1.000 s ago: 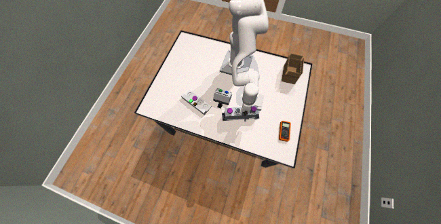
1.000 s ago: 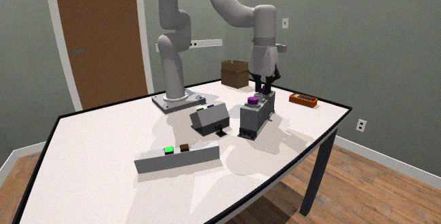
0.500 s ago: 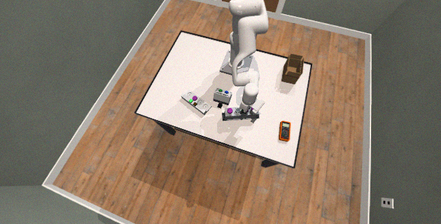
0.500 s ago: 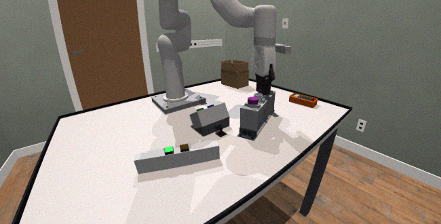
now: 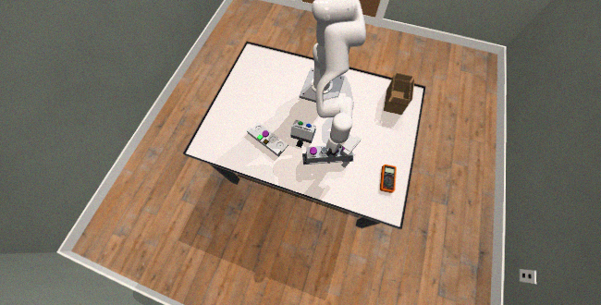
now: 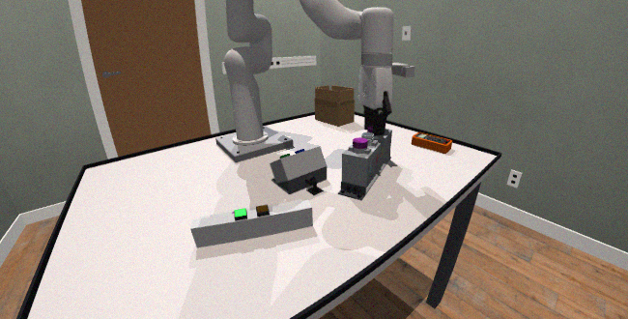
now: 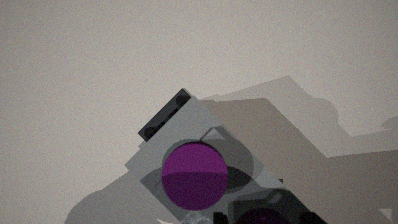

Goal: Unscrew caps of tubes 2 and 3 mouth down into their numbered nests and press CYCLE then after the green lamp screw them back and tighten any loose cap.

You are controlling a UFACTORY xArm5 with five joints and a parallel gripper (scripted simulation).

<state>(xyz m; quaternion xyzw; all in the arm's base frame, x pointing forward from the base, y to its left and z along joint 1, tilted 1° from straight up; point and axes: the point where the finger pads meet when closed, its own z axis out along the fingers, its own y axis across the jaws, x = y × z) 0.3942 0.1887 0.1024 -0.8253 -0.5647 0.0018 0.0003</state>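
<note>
Now: hand 1 cm above the purple cap. Round my hand: key housing (8 cm behind, 19 cm to the right, 7 cm below); then blue key (10 cm behind, 17 cm to the right, 6 cm below); then grey decapping station (1 cm ahead, 2 cm to the right, 13 cm below).
</note>
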